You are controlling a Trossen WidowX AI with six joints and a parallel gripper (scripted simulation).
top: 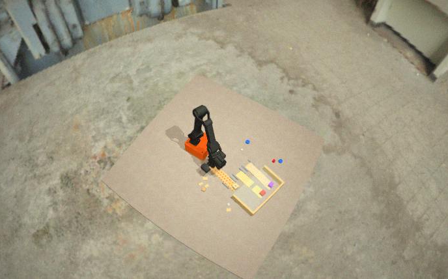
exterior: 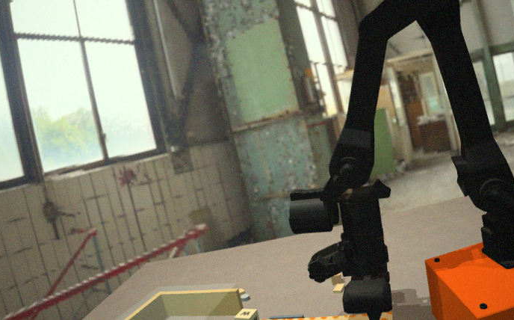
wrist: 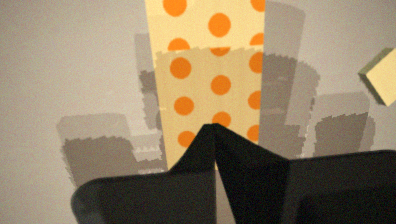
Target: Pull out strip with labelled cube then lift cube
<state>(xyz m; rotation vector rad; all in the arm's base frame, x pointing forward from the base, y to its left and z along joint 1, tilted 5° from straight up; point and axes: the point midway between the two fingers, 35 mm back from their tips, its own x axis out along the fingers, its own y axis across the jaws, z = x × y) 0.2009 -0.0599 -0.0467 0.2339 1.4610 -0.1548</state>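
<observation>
Right now my gripper tip is 10 cm short of the dotted strip and 3 cm to the left of it.
</observation>
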